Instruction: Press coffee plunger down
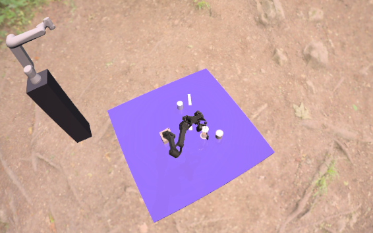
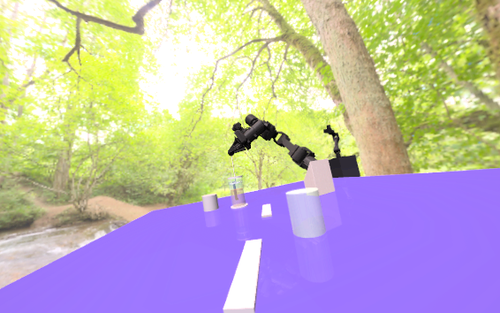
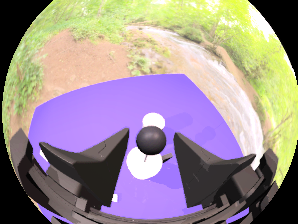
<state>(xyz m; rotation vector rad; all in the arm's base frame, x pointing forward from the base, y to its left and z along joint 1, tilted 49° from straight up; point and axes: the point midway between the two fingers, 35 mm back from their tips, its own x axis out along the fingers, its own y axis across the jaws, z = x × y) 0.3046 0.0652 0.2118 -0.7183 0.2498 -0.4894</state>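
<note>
Now: gripper tip 13 cm above the coffee press, 1 cm to the left of it and 1 cm past it.
</note>
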